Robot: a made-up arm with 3 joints. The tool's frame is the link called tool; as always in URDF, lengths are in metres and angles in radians. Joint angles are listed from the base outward. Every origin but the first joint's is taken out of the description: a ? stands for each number. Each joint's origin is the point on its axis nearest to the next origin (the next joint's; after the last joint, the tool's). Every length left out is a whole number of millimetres.
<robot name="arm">
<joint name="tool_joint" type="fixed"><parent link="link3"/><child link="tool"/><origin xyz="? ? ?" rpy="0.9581 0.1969 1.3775"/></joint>
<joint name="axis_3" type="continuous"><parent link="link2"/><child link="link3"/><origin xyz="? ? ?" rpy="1.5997 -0.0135 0.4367"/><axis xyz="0 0 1"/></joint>
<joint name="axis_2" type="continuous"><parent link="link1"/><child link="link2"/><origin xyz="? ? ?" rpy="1.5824 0.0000 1.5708"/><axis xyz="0 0 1"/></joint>
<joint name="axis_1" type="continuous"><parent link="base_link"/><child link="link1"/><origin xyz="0.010 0.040 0.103" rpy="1.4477 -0.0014 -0.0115"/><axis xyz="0 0 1"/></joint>
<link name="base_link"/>
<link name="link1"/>
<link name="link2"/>
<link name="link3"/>
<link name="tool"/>
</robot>
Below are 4 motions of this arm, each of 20 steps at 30 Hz.
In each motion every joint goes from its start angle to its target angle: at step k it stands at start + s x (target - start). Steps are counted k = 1, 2, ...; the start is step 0. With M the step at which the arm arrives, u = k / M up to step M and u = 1 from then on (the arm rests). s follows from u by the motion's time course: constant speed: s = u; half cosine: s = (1 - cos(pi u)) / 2; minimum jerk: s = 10 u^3 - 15 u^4 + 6 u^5.
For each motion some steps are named. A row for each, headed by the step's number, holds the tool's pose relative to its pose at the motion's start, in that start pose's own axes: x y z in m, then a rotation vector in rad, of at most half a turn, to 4 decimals.
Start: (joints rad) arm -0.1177 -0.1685 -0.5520
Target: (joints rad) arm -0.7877 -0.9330 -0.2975
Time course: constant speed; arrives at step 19
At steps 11, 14, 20:
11: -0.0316 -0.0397 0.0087 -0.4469 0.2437 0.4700
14: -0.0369 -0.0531 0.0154 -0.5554 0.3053 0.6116
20: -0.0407 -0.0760 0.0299 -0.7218 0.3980 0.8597

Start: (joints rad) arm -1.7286 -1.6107 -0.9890
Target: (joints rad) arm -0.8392 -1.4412 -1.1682
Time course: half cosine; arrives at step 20
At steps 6, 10, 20:
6: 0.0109 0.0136 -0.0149 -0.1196 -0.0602 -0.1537
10: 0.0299 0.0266 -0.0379 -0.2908 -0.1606 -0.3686
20: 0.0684 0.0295 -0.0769 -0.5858 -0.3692 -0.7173

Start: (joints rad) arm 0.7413 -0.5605 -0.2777
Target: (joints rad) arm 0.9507 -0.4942 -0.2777
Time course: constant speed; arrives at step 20
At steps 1, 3, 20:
1: 0.0010 0.0007 -0.0003 0.0040 -0.0067 -0.0077
3: 0.0031 0.0019 -0.0009 0.0122 -0.0201 -0.0229
20: 0.0214 0.0115 -0.0042 0.0836 -0.1374 -0.1484

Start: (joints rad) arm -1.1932 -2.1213 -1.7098
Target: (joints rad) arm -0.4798 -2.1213 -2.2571
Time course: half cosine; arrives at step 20
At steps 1, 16, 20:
1: -0.0001 0.0003 -0.0004 -0.0035 -0.0038 -0.0009
16: -0.0076 0.0206 -0.0596 -0.4522 -0.6132 -0.0021
20: -0.0081 0.0207 -0.0662 -0.4915 -0.6822 0.0143

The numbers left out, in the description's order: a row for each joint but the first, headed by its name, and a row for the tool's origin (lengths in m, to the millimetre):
tool: -0.025 0.002 0.000
axis_3: -0.006 -0.057 0.000
axis_2: -0.032 -0.059 0.000

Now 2 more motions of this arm.
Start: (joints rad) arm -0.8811 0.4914 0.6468
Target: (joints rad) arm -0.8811 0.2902 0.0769
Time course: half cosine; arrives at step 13
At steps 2, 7, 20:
2: 0.0011 0.0000 -0.0007 -0.0038 -0.0247 -0.0235
7: 0.0112 -0.0010 -0.0060 -0.0440 -0.2509 -0.2182
20: 0.0195 -0.0036 -0.0093 -0.0866 -0.4619 -0.3698

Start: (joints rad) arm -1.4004 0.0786 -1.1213
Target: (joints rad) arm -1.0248 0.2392 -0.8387
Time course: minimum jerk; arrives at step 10
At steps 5, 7, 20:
5: 0.0026 0.0084 -0.0070 0.1195 0.0230 -0.0278
7: 0.0051 0.0140 -0.0105 0.2078 0.0356 -0.0328
20: 0.0064 0.0167 -0.0119 0.2524 0.0405 -0.0310

